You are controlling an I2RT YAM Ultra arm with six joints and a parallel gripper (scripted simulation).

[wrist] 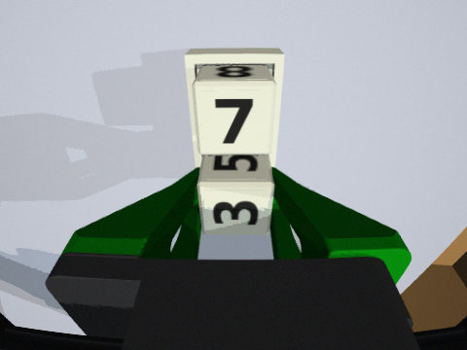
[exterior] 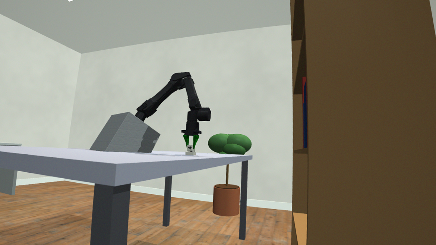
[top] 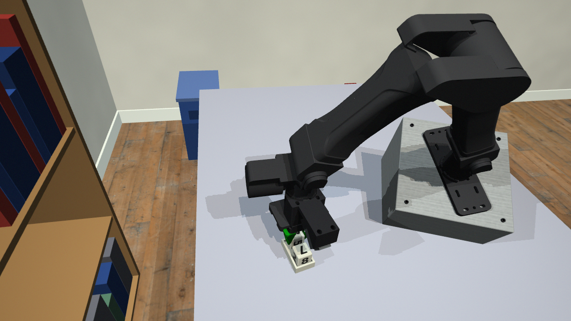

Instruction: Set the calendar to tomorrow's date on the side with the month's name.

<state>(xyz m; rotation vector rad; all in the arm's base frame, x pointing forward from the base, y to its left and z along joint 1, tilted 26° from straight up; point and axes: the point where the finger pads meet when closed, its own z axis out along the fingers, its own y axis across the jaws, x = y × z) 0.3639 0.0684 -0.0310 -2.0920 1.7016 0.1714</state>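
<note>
My gripper is now 10 mm past the tray, 20 mm to the right of it and 30 mm above it.
</note>
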